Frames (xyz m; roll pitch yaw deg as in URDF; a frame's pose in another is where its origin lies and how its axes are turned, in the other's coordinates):
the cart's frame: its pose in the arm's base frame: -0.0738 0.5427 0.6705 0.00 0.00 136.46
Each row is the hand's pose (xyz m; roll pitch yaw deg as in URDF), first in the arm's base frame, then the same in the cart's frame.
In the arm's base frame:
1: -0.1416 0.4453 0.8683 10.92 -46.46 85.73
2: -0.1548 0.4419 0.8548 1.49 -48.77 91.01
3: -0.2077 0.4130 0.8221 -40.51 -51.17 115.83
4: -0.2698 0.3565 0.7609 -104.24 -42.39 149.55
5: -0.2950 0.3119 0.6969 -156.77 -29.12 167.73
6: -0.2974 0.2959 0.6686 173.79 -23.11 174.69
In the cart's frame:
1: -0.0179 0.1173 0.1978 10.92 -46.46 -50.73
2: -0.0107 0.1289 0.1843 1.49 -48.77 -45.45
3: 0.0077 0.1863 0.1516 -40.51 -51.17 -20.63
4: 0.0138 0.2700 0.0904 -104.24 -42.39 13.09
5: 0.0014 0.3197 0.0264 -156.77 -29.12 31.27
6: -0.0079 0.3329 -0.0019 173.79 -23.11 38.23

